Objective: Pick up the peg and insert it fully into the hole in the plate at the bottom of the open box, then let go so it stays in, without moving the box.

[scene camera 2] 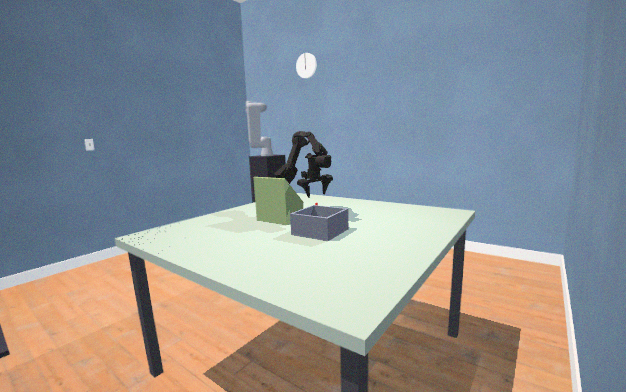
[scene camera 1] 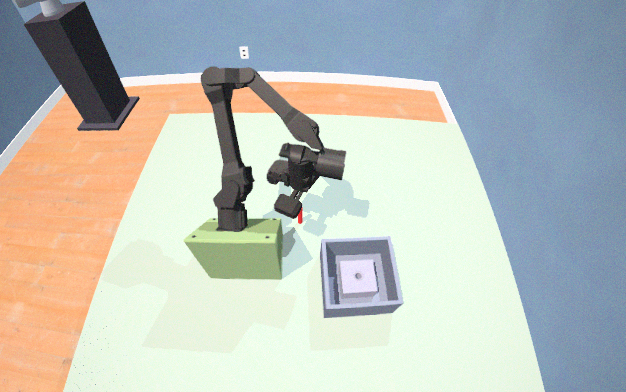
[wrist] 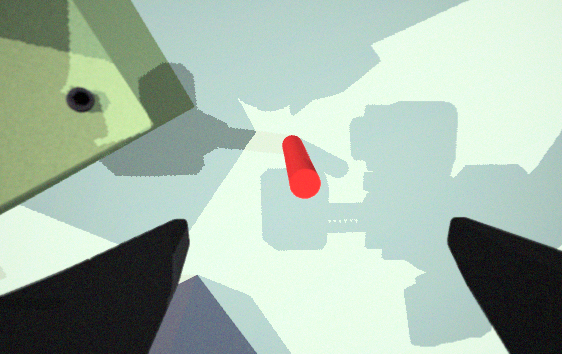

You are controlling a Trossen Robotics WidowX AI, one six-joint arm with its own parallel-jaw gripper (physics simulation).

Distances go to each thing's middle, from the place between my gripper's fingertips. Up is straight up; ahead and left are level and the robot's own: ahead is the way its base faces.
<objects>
I see my gripper 80 mm above the red peg (wrist: 304,182). From my hand the other things lie so: grey-blue box (scene camera 1: 388,298) 170 mm ahead, 190 mm to the right, 70 mm below; pale plate (scene camera 1: 357,279) 170 mm ahead, 190 mm to the right, 80 mm below.
</objects>
